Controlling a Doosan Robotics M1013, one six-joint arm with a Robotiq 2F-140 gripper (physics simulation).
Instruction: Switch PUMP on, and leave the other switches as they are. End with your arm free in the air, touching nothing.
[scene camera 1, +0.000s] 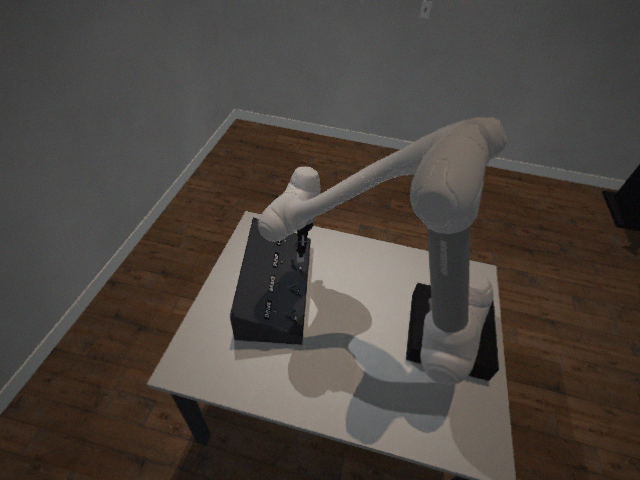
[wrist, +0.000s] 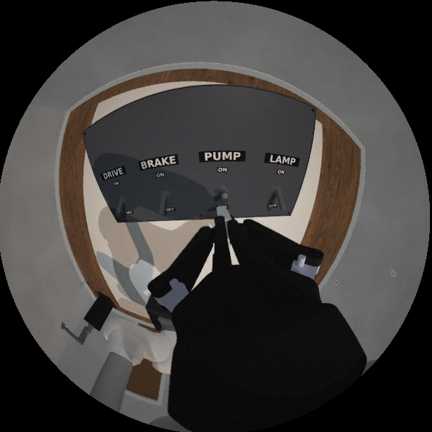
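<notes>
My gripper (wrist: 221, 213) is there to see, and there's a dark switch panel (scene camera 1: 262, 297), which is also the panel (wrist: 189, 143).
</notes>
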